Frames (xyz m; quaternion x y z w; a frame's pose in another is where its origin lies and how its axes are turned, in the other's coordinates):
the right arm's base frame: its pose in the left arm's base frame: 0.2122 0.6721 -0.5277 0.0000 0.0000 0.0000 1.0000
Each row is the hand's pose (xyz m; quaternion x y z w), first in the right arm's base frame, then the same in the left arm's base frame.
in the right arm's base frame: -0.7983 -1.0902 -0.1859 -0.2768 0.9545 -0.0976 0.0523
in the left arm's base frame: -0.5861 -0.4181 -0.7136 -0.2768 0.9545 -0.0976 0.0523
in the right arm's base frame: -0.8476 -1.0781 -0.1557 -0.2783 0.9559 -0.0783 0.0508
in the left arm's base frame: -0.6354 -0.4060 -0.6834 -0.2783 0.9559 -0.0783 0.0508
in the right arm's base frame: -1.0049 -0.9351 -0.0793 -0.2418 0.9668 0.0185 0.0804
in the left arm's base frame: -0.7927 -0.2630 -0.6070 -0.2418 0.9668 0.0185 0.0804
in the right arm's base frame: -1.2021 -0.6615 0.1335 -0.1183 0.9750 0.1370 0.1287
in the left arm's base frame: -0.9899 0.0106 -0.3942 -0.1183 0.9750 0.1370 0.1287
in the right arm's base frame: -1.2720 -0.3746 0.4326 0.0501 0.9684 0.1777 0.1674
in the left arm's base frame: -1.0598 0.2975 -0.0951 0.0501 0.9684 0.1777 0.1674
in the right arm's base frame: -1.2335 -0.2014 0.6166 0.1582 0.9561 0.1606 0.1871
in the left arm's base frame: -1.0213 0.4707 0.0889 0.1582 0.9561 0.1606 0.1871
